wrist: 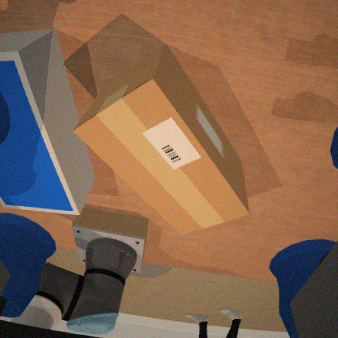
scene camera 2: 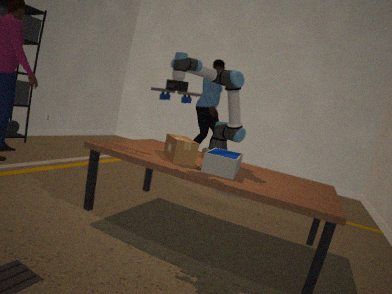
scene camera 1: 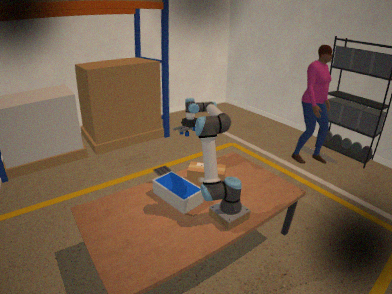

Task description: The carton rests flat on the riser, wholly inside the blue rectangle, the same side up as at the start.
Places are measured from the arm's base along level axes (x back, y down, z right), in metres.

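Pixels of known places: hand, tool point: (wrist: pixel 163 200) (scene camera 2: pixel 175 101) (scene camera 1: pixel 190 132); arm's base, link origin: (wrist: pixel 111 251) (scene camera 1: pixel 230 207).
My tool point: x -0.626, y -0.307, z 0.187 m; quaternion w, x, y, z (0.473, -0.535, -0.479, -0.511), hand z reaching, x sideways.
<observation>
For each thing: its top centre in the pictures, then the offset to it from my tool point. "*": a spot on its surface instead. Level surfaces: height alone.
- carton, top centre: (wrist: pixel 170 176) (scene camera 2: pixel 182 138) (scene camera 1: pixel 206 167) dx +0.216, dy +0.233, dz -0.015 m
- riser, top centre: (wrist: pixel 6 150) (scene camera 2: pixel 225 153) (scene camera 1: pixel 177 184) dx +0.214, dy +0.262, dz -0.325 m
- pale grey block with the blue rectangle, surface spot: (wrist: pixel 27 165) * dx +0.249, dy +0.262, dz -0.293 m
- wooden table, surface height: dy +0.382 m
The carton (scene camera 1: pixel 195 171) (scene camera 2: pixel 181 151) (wrist: pixel 135 145) stands flat on the table beside the riser, its taped, labelled face up. In the wrist view it lies turned at an angle to the riser, with a narrow gap between them. The riser (scene camera 1: pixel 170 197) (scene camera 2: pixel 219 167) (wrist: pixel 67 135) is a pale grey block with the blue rectangle (scene camera 1: pixel 176 184) (scene camera 2: pixel 224 153) (wrist: pixel 27 165) on its top, bearing no carton. My gripper (scene camera 1: pixel 186 133) (scene camera 2: pixel 175 98) is open and empty, high above the table. Its blue suction cups (wrist: pixel 25 260) show at the wrist view's edges.
The arm's base (scene camera 1: pixel 229 212) (wrist: pixel 110 232) stands on the wooden table (scene camera 1: pixel 135 240) (scene camera 2: pixel 295 190), close to riser and carton. A person in pink (scene camera 1: pixel 317 95) (scene camera 2: pixel 10 50) walks near the shelf unit (scene camera 1: pixel 333 75). A person in blue (scene camera 2: pixel 210 95) shows behind the arm.
</observation>
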